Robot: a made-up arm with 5 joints.
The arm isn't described. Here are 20 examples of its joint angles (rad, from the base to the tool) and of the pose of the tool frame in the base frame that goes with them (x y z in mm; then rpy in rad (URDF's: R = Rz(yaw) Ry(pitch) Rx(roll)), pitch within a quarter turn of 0, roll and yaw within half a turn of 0).
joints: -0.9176 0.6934 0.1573 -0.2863 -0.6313
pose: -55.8 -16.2 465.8 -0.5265 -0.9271 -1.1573
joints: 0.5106 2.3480 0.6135 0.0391 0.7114
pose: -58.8 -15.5 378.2 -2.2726 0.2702 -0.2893
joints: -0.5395 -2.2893 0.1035 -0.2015 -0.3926
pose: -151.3 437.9 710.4 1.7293 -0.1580 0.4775
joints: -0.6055 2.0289 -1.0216 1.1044 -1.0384
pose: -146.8 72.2 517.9 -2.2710 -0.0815 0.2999
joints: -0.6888 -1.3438 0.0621 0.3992 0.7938
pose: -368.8 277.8 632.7 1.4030 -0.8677 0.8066
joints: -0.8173 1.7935 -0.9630 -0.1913 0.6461
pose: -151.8 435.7 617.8 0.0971 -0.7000 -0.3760
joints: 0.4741 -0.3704 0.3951 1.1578 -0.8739
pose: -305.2 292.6 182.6 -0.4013 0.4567 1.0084
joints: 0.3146 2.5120 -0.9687 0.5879 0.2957
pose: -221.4 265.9 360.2 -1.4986 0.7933 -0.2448
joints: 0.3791 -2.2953 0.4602 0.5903 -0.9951
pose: -15.6 569.6 559.8 0.9466 0.2302 0.0848
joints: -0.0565 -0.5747 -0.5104 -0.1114 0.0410
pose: -1.4 339.4 514.0 1.2823 0.4369 0.1375
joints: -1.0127 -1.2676 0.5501 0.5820 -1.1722
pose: 38.4 438.4 380.9 -0.7016 -1.0365 0.2312
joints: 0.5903 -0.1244 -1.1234 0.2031 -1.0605
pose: -98.5 319.0 219.6 0.0732 0.9384 -0.2876
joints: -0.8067 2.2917 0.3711 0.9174 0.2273
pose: -441.0 29.9 401.7 -1.9834 -0.4364 -1.2037
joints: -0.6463 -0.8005 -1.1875 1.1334 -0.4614
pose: -303.5 357.4 516.4 1.4705 -1.1894 -0.3144
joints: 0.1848 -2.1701 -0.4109 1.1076 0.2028
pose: -291.8 200.4 661.4 2.6453 -0.5607 -0.4959
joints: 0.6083 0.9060 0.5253 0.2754 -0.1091
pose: -219.1 43.6 236.7 -1.7545 0.8625 -0.3436
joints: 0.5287 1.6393 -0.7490 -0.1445 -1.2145
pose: 68.5 -50.8 436.5 -1.9877 -0.0500 -0.2387
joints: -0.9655 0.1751 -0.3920 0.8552 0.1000
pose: -252.0 388.4 311.9 -0.3682 -0.4321 0.6484
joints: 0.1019 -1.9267 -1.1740 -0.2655 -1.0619
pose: 10.1 462.1 563.1 2.4436 0.2662 0.9024
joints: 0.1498 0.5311 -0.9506 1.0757 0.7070
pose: -324.3 279.5 672.7 0.9992 0.0578 1.1337
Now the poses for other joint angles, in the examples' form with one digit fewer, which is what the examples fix.
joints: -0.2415 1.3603 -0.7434 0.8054 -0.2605
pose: -197 208 335 -1.012 0.256 0.183
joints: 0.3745 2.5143 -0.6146 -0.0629 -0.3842
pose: 58 109 452 -2.112 -0.036 0.027
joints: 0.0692 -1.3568 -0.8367 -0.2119 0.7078
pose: 10 57 421 3.081 0.136 0.280
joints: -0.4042 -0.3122 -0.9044 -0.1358 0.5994
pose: -110 133 677 1.866 -0.133 0.125
